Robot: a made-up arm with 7 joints. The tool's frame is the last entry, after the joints.
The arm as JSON. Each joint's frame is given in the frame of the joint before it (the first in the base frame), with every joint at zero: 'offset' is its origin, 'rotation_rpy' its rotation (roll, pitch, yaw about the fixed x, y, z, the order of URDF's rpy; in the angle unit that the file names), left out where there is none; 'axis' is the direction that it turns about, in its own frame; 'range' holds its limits. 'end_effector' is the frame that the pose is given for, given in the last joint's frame.
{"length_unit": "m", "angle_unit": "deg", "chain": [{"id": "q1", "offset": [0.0, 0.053, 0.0], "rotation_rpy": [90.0, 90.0, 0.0], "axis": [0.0, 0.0, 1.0], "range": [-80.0, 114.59]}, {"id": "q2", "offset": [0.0, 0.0, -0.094], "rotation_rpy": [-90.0, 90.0, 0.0], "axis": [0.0, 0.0, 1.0], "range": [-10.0, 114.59]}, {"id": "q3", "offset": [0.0, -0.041, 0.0], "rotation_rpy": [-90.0, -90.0, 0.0], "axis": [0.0, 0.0, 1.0], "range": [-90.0, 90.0]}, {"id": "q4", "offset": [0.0, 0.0, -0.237], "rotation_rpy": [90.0, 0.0, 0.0], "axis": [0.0, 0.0, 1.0], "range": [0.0, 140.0]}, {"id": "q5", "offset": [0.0, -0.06, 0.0], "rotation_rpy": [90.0, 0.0, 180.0], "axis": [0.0, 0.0, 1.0], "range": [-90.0, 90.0]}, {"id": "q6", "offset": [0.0, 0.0, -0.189], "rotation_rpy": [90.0, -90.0, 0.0], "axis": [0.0, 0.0, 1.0], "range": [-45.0, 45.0]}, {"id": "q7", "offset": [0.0, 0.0, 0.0], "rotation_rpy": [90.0, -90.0, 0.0], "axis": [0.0, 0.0, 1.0], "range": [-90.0, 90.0]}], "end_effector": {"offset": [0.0, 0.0, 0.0], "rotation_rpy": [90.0, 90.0, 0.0]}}
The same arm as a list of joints. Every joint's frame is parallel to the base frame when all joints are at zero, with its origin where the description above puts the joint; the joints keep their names.
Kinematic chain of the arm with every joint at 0, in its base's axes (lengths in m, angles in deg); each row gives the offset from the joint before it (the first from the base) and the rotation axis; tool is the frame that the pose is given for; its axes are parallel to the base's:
q1: xyz 0 0.053 0 axis -y
q2: xyz 0 0.094 0 axis +x
q3: xyz 0 0 -0.041 axis +z
q4: xyz 0 0 -0.237 axis -y
q5: xyz 0 0 -0.06 axis +z
q6: xyz 0 0 -0.189 axis +y
q7: xyz 0 0 0 axis -x
tool: xyz 0 0 0
Joint limits (deg, base to tool): -80..114.59 -10..114.59 -90..90 0..140 -90..90 -45..45 -90..90

